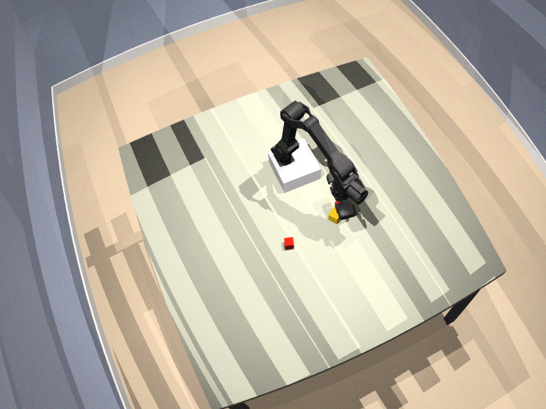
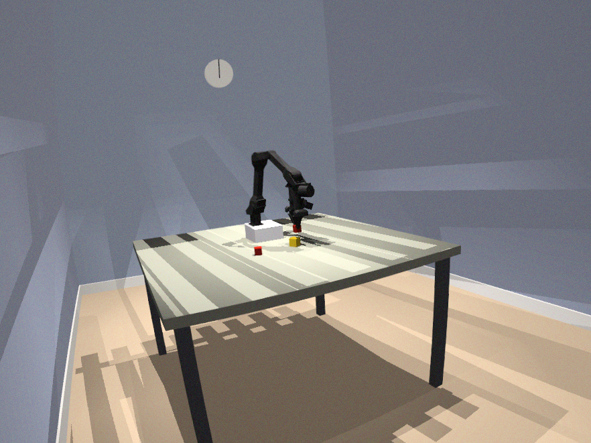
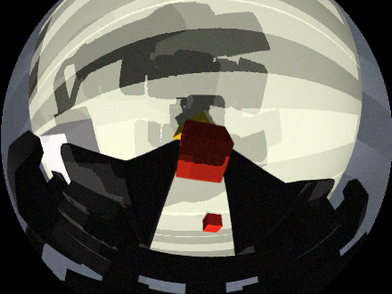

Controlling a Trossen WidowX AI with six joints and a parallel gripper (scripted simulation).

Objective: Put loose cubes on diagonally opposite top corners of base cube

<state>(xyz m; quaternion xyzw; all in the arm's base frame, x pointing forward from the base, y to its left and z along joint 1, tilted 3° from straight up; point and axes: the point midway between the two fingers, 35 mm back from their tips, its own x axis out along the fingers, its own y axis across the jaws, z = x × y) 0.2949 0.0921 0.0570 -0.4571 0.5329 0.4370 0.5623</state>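
The yellow cube lies 7 cm below my gripper tip and 2 cm to the right of it.
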